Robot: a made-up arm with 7 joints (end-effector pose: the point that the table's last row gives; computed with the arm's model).
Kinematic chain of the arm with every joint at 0, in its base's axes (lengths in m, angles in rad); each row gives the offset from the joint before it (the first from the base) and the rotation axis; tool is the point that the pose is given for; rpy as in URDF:
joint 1: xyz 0 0 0.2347 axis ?
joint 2: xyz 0 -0.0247 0.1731 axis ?
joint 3: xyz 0 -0.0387 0.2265 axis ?
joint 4: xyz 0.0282 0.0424 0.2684 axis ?
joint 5: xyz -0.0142 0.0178 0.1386 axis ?
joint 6: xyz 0 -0.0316 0.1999 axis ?
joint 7: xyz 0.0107 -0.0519 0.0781 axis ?
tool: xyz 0 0 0 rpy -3.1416 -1.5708 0
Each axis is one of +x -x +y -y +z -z.
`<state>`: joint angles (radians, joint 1 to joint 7).
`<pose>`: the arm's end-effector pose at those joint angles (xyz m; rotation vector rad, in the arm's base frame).
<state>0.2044 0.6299 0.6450 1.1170 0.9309 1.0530 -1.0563</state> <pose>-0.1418 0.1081 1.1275 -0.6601 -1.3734 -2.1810</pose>
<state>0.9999 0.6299 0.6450 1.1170 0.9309 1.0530 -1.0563</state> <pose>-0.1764 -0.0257 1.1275 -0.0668 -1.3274 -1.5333</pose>
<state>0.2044 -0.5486 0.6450 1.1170 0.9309 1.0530 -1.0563</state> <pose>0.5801 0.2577 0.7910 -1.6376 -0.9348 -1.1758</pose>
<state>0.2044 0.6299 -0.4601 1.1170 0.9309 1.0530 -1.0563</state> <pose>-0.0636 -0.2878 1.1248 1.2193 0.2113 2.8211</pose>
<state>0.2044 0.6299 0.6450 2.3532 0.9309 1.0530 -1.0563</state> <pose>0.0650 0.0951 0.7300 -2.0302 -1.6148 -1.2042</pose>
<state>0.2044 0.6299 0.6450 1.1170 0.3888 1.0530 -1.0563</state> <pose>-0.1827 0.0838 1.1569 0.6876 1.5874 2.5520</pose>
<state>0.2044 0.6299 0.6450 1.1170 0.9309 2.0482 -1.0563</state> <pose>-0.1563 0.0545 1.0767 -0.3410 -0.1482 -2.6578</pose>
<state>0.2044 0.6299 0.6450 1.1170 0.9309 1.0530 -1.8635</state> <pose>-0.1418 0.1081 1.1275 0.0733 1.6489 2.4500</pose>
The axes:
joint 1: +z
joint 2: -y
joint 3: +z
joint 4: +y
joint 5: +z
joint 6: -y
joint 7: +x

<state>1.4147 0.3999 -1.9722 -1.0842 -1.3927 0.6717 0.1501</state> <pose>-0.2530 0.0171 1.0425 -0.4085 -1.4790 1.3452</pose>
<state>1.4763 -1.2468 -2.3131 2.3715 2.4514 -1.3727 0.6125</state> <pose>0.4099 0.1921 0.5509 -1.7893 0.2067 0.5368</pose>
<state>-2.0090 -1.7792 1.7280 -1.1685 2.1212 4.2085 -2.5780</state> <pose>-0.5585 -0.4474 0.3944 0.3734 1.7712 -0.0881</pose>
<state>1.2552 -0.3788 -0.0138 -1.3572 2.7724 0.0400 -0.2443</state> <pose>-0.1188 -0.0979 1.0966 1.5404 -1.8702 -0.0175</pose>
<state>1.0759 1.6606 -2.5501 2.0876 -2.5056 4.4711 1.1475</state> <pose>0.0911 -0.5315 0.1182 0.5430 -0.3572 -1.3947</pose>
